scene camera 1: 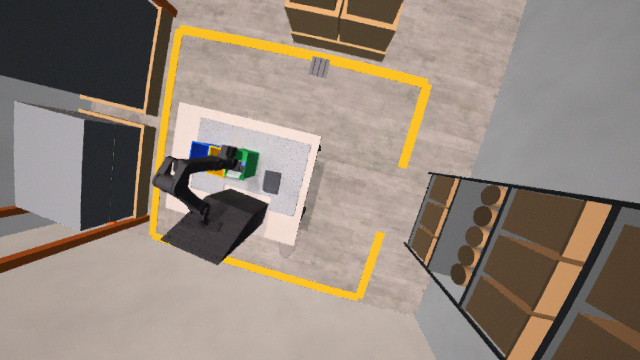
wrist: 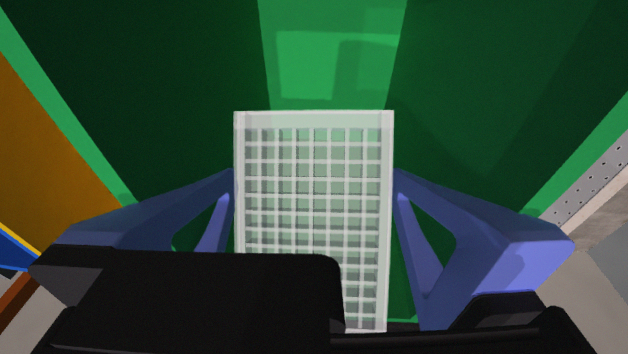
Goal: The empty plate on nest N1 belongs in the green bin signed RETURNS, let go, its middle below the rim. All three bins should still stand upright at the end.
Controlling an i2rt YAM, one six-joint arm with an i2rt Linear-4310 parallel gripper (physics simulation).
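Frame: origin at the arm's base, x ahead, y left, z up, level; metres.
Seen in the pictures: gripper, fingertip midpoint: [scene camera 1: 238, 165] [wrist: 313, 177]; arm's base at its link origin: [scene camera 1: 202, 223].
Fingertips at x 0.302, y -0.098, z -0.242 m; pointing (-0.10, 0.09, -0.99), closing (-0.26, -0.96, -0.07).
Observation:
Pixels of each thing's top centre, then the offset from my fingertips to it. "*": a spot on its surface instead.
- green bin at its top centre: [wrist: 317, 248] [scene camera 1: 235, 163] dz +0.054, dx +0.016, dy -0.009 m
- yellow bin at its top centre: [wrist: 61, 216] [scene camera 1: 216, 161] dz +0.033, dx +0.028, dy +0.129 m
- blue bin at its top centre: [scene camera 1: 198, 156] dz +0.033, dx +0.063, dy +0.255 m
- dark grey pad at a spot on its surface: [scene camera 1: 272, 182] * dz -0.135, dx -0.130, dy -0.173 m
The empty plate [scene camera 1: 233, 174] [wrist: 314, 150], pale and gridded, lies between the two blue fingers of my gripper [scene camera 1: 242, 165] [wrist: 313, 177]. The fingertips touch both of its long sides, so the gripper is shut on the plate. In the wrist view the plate is over the inside of the green bin [scene camera 1: 251, 162] [wrist: 450, 75], above its floor. Its near part is hidden by the black gripper body. How deep it sits against the rim cannot be told. The green bin stands upright. Its sign and nest N1 cannot be made out.
The yellow bin [scene camera 1: 215, 150] [wrist: 45, 145] stands beside the green bin, with the blue bin [scene camera 1: 198, 149] [wrist: 17, 250] beyond it. They look upright, partly hidden by the arm. A dark grey pad [scene camera 1: 272, 182] lies on the other side of the green bin.

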